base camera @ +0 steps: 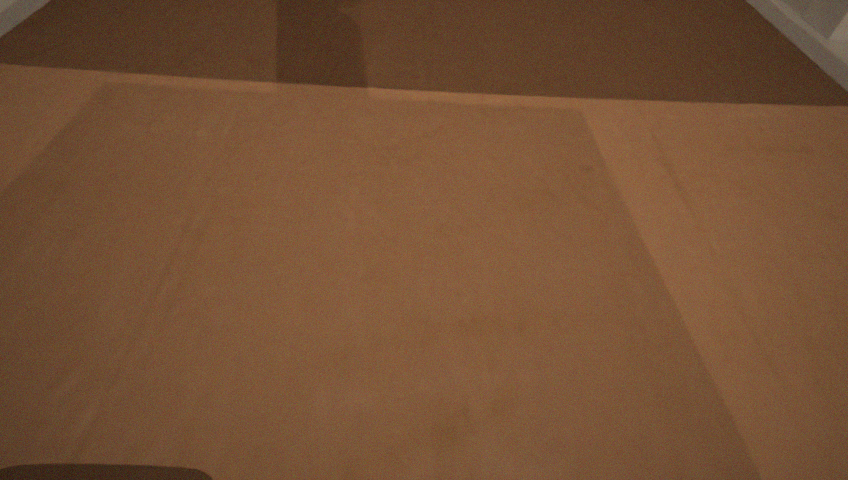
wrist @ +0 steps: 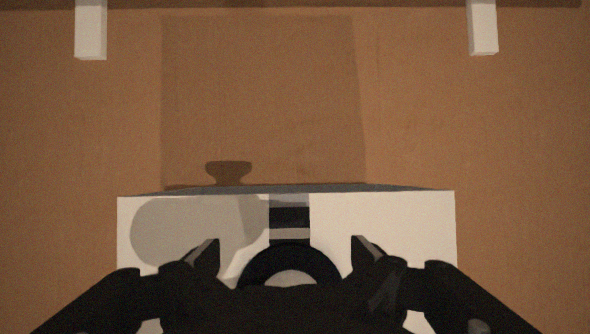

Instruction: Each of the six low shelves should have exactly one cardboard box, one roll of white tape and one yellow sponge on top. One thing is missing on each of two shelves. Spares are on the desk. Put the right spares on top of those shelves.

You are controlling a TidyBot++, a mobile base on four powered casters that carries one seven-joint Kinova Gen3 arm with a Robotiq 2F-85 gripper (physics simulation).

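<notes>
My gripper (wrist: 285, 251) is open and empty in the wrist view, its two black fingers wide apart above the white top of my own base. No cardboard box, tape roll or yellow sponge shows in either view. No shelf top or desk top shows that I can identify.
Two white posts or legs (wrist: 90, 31) (wrist: 483, 27) stand at the top left and top right of the wrist view. Pale slanting pieces (base camera: 800, 44) (base camera: 22, 13) show at both upper corners of the base camera view. A dark shadow band crosses the brown floor (base camera: 416, 249) ahead.
</notes>
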